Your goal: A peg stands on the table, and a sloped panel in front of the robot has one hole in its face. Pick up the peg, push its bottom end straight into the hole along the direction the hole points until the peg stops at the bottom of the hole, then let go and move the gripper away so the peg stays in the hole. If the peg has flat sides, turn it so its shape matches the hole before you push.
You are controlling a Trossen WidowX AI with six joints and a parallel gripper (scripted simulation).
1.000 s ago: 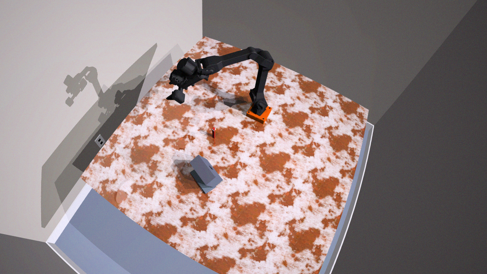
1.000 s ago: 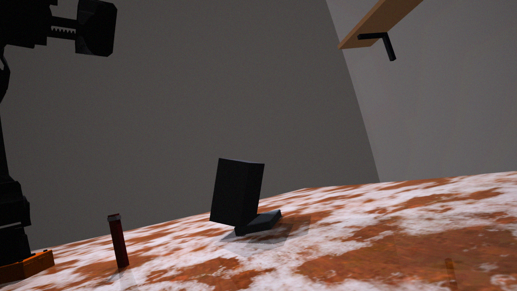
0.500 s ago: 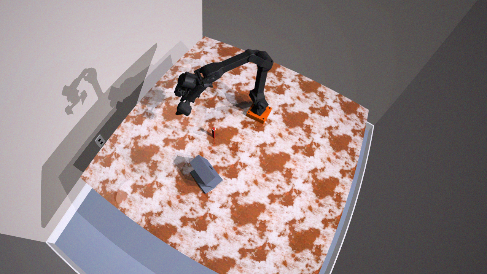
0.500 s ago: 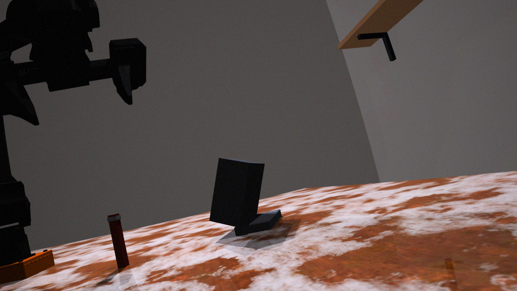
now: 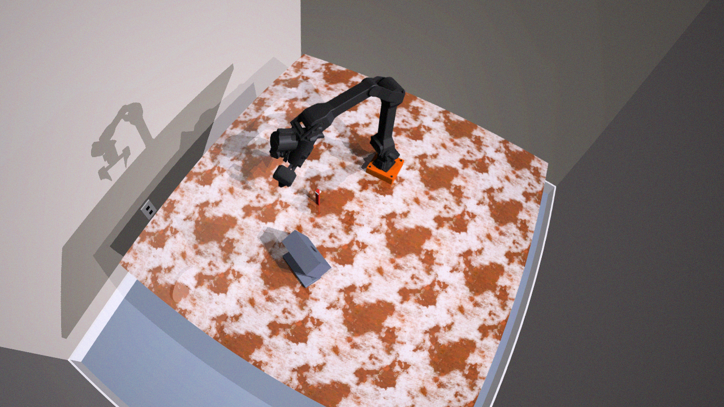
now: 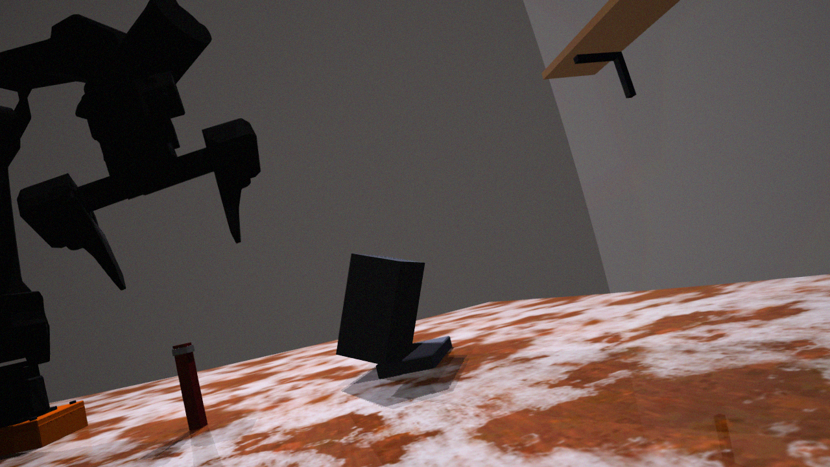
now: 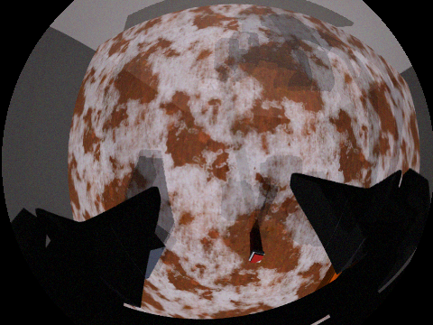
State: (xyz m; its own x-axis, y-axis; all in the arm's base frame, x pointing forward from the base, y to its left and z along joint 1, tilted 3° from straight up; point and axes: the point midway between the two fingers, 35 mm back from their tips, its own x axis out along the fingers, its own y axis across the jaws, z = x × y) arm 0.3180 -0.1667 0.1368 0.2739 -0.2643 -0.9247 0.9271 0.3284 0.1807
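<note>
The peg lies 9 cm to the left of my gripper tip, 8 cm below it and 5 cm behind it. Also, from my gripper tip: grey sloped panel 21 cm to the left, 14 cm ahead, 7 cm below.
</note>
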